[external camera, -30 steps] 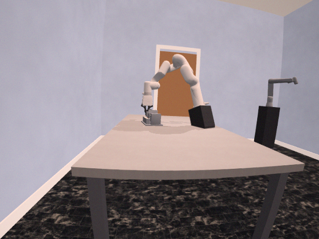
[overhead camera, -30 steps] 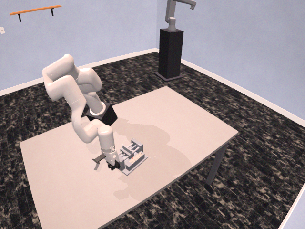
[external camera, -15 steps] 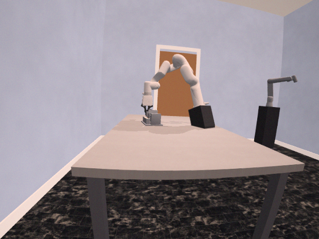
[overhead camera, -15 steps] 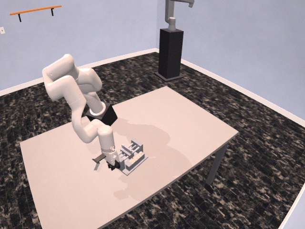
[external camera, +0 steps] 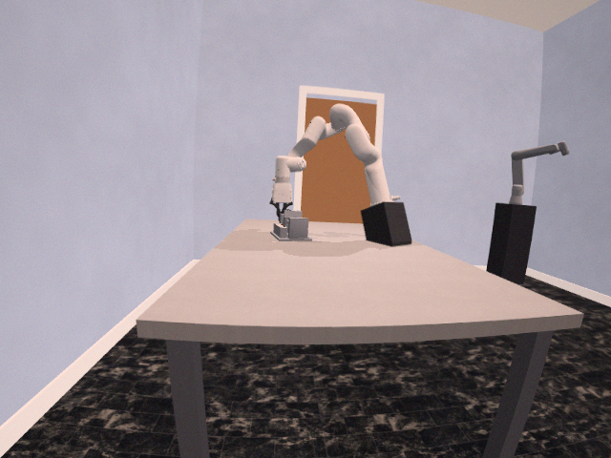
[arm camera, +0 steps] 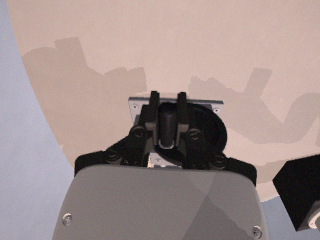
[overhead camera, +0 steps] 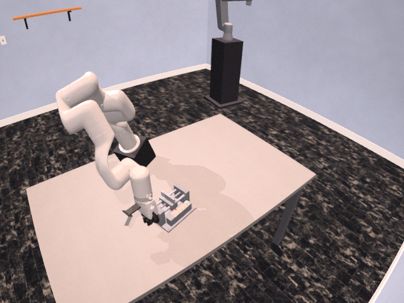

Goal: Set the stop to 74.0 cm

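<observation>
Right now my hand is 14 cm to the right of the sliding stop block, 6 cm past it and 1 cm above it. Round my hand: handwheel knob: 1 cm to the left; black handwheel: 2 cm to the left, 1 cm below, 1 cm behind.
</observation>
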